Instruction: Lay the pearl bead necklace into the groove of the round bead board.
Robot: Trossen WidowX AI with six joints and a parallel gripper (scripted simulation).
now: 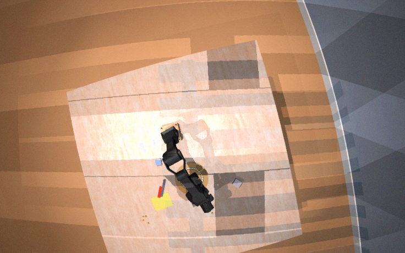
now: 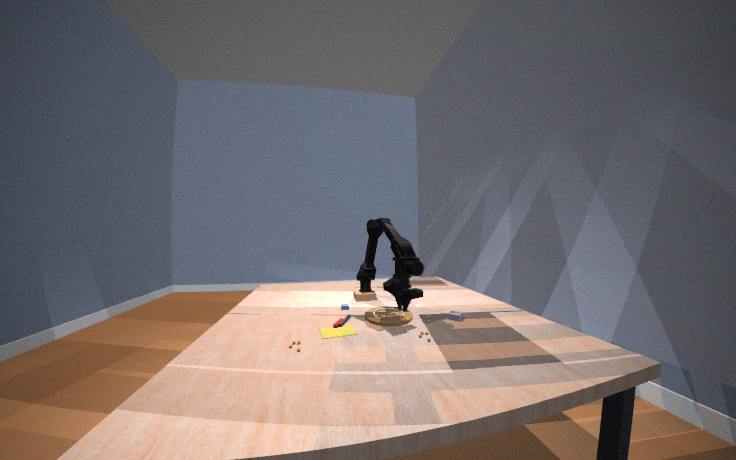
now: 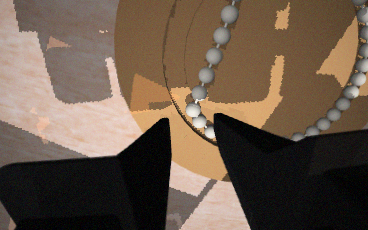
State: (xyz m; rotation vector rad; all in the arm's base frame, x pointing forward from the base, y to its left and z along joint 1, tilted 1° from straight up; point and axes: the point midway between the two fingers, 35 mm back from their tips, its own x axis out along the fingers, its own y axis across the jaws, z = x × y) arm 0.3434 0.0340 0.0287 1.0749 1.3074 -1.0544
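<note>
My gripper tip is now 50 mm past the round bead board, 40 mm to the left of it and 30 mm above it. The rest, counted from my gripper tip: grey block (80 mm ahead, 200 mm to the left, 30 mm below); yellow note (10 mm ahead, 270 mm to the right, 40 mm below); red marker (60 mm behind, 240 mm to the right, 30 mm below).
</note>
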